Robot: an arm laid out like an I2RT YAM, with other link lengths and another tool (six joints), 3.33 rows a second.
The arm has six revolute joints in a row. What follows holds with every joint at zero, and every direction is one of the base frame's. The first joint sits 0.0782 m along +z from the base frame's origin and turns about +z. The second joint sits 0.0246 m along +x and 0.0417 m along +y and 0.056 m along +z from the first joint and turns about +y. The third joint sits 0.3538 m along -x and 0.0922 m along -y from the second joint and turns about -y. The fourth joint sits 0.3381 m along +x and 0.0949 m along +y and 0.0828 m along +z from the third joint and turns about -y. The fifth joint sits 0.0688 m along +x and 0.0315 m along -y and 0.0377 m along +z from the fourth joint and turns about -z. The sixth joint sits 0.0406 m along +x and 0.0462 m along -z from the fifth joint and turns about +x. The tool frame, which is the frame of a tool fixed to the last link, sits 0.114 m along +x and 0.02 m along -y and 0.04 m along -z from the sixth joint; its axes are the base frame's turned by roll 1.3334, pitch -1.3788 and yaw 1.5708 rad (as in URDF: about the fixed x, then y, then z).
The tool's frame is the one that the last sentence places.
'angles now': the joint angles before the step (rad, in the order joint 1, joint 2, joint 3, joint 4, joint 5, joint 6). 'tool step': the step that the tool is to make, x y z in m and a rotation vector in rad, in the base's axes. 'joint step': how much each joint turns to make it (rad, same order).
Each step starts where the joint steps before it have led.
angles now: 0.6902, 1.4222, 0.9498, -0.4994, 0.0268, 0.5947
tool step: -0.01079, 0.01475, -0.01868, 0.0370, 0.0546, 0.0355
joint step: 0.0196, 0.0305, -0.0263, 0.0390, -0.0616, 0.0221
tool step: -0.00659, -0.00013, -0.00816, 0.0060, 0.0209, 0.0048
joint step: 0.0034, -0.0003, -0.0228, 0.0110, -0.0160, 0.0088
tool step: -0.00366, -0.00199, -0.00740, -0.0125, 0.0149, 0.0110
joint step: 0.0010, 0.0069, -0.0120, -0.0010, -0.0055, -0.0083
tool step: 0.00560, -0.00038, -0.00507, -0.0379, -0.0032, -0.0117
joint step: 0.0037, 0.0290, 0.0165, -0.0100, 0.0342, -0.0025
